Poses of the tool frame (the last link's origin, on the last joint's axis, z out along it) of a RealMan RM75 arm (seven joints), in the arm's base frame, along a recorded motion.
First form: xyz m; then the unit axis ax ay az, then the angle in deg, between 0 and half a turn.
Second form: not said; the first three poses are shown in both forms.
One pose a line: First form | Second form
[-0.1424, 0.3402, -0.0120, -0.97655, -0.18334, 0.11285, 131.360] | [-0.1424, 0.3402, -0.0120, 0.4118, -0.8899, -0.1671, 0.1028]
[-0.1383, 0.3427, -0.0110, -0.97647, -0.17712, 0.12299, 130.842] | [-0.1383, 0.3427, -0.0110, 0.4159, -0.8880, -0.1611, 0.1118]
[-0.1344, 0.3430, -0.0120, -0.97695, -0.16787, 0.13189, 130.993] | [-0.1344, 0.3430, -0.0120, 0.4147, -0.8890, -0.1528, 0.1200]
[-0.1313, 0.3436, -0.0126, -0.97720, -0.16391, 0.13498, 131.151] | [-0.1313, 0.3436, -0.0126, 0.4135, -0.8897, -0.1492, 0.1229]
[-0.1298, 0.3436, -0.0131, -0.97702, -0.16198, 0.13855, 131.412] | [-0.1298, 0.3436, -0.0131, 0.4114, -0.8905, -0.1476, 0.1263]
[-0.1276, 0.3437, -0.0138, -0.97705, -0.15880, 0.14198, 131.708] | [-0.1276, 0.3437, -0.0138, 0.4091, -0.8916, -0.1449, 0.1296]
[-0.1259, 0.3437, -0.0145, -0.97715, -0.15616, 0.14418, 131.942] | [-0.1259, 0.3437, -0.0145, 0.4072, -0.8925, -0.1426, 0.1317]
